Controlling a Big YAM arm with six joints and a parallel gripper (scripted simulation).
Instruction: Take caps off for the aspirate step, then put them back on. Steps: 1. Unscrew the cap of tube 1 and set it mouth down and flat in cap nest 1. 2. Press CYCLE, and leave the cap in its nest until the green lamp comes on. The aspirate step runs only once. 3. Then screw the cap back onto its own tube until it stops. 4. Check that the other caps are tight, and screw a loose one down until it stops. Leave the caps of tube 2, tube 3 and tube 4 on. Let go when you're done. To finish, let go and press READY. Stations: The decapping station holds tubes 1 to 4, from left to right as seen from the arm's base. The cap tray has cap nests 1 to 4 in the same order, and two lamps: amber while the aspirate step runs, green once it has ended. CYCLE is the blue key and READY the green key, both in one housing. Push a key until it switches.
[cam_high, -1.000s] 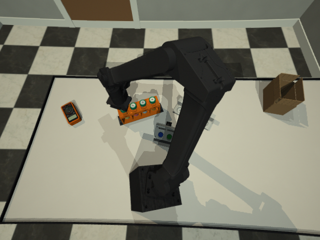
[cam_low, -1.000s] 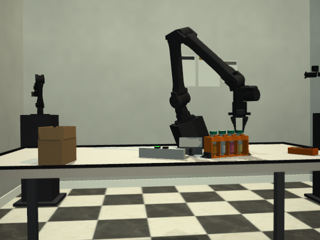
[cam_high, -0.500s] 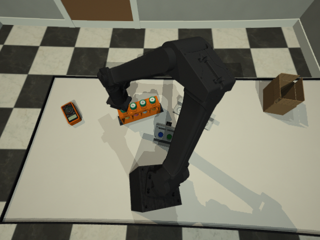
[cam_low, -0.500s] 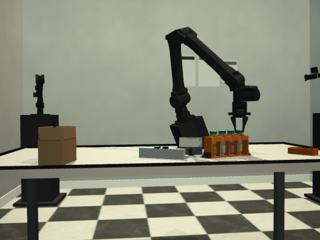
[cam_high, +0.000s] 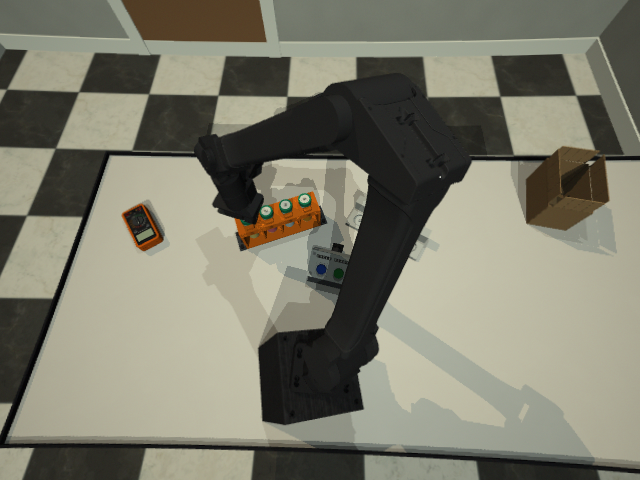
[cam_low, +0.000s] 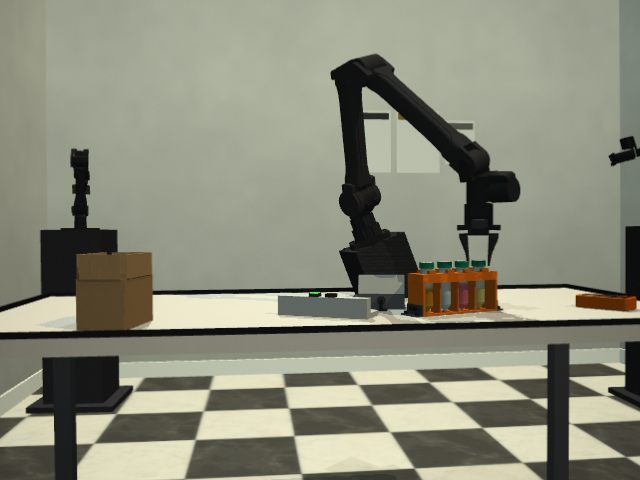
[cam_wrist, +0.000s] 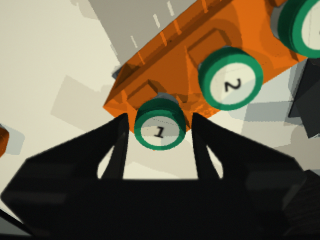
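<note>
My gripper is now right at the cap. From my hand the other things lie so: key housing: 22 cm to the right, 9 cm behind, 6 cm below; then green key: 24 cm to the right, 11 cm behind, 5 cm below; then blue key: 20 cm to the right, 11 cm behind, 5 cm below.
</note>
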